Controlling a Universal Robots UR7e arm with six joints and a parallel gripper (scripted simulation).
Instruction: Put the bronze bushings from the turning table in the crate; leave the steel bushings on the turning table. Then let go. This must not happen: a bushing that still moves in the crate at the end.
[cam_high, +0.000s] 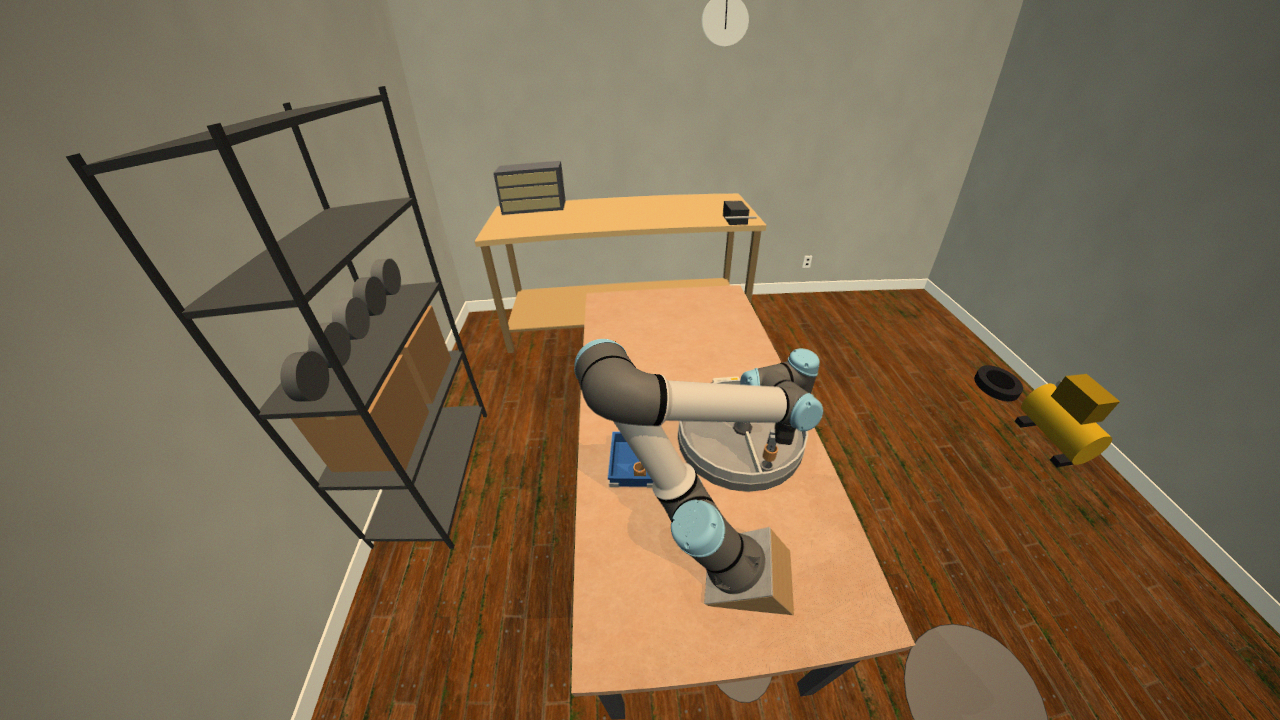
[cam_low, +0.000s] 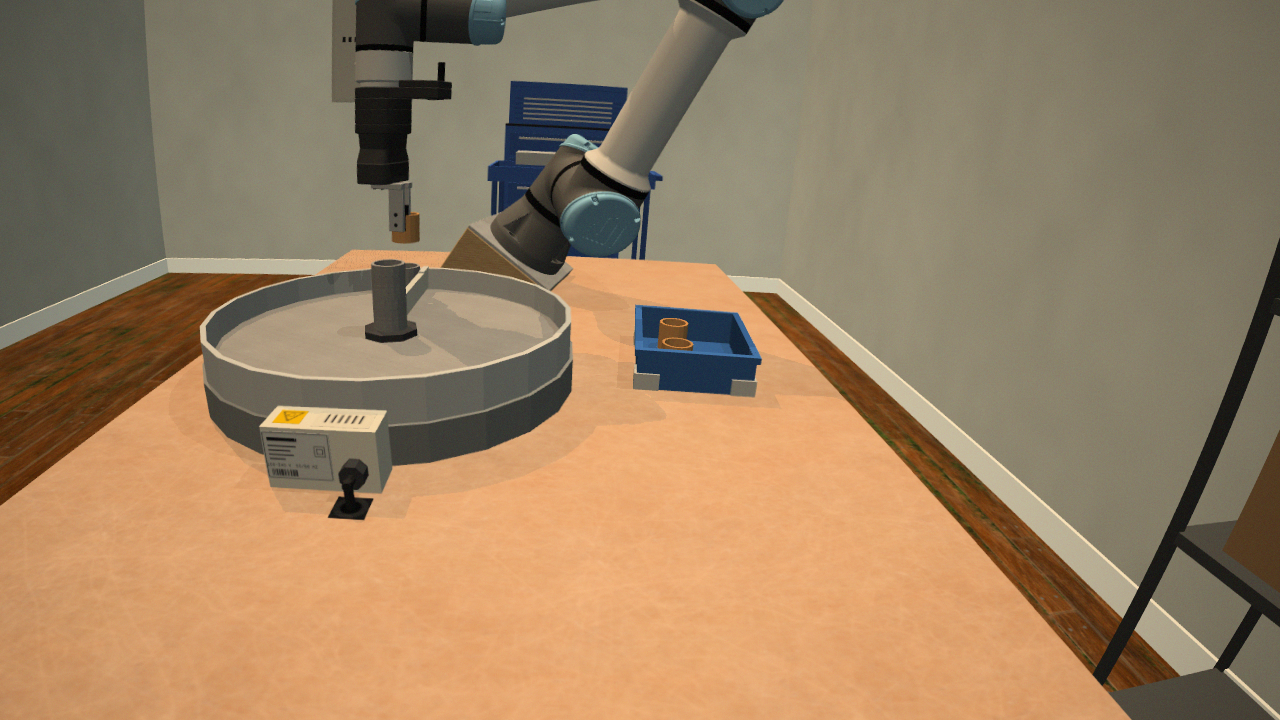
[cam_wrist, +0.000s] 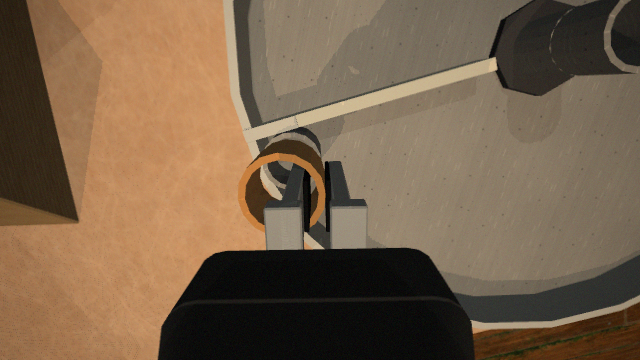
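My hand is 140 mm short of the blue crate, 380 mm to the right of it and 140 mm above it. The rest, counted from my hand: turning table (170 mm ahead, 10 mm to the left, 110 mm below).
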